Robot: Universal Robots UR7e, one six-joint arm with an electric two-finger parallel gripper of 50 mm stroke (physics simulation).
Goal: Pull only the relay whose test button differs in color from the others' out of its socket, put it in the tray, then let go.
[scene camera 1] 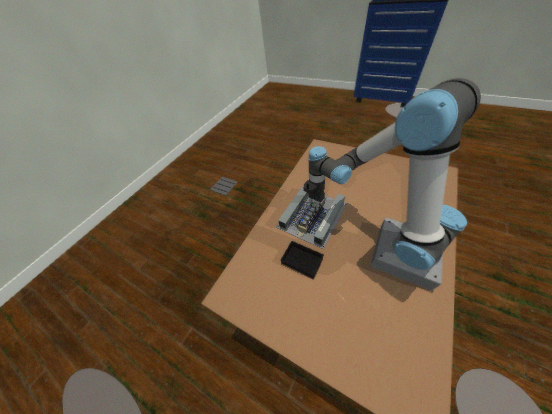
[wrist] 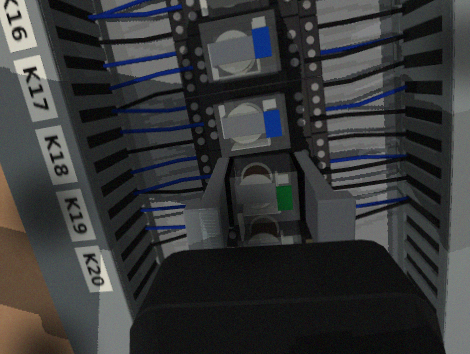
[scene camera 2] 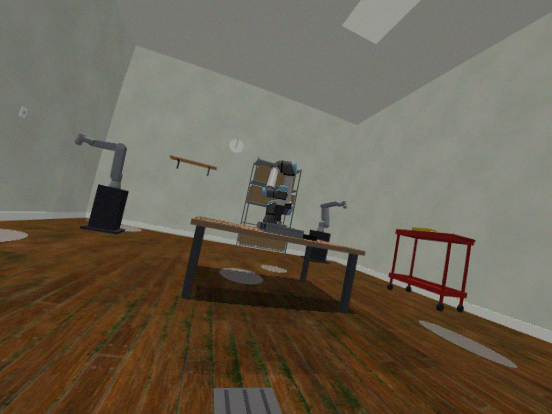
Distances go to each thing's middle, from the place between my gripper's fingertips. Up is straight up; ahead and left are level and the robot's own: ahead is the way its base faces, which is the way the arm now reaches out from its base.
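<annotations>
My hand: 30 mm above, 20 mm to the right of the relay panel (scene camera 1: pixel 292 229).
</annotations>
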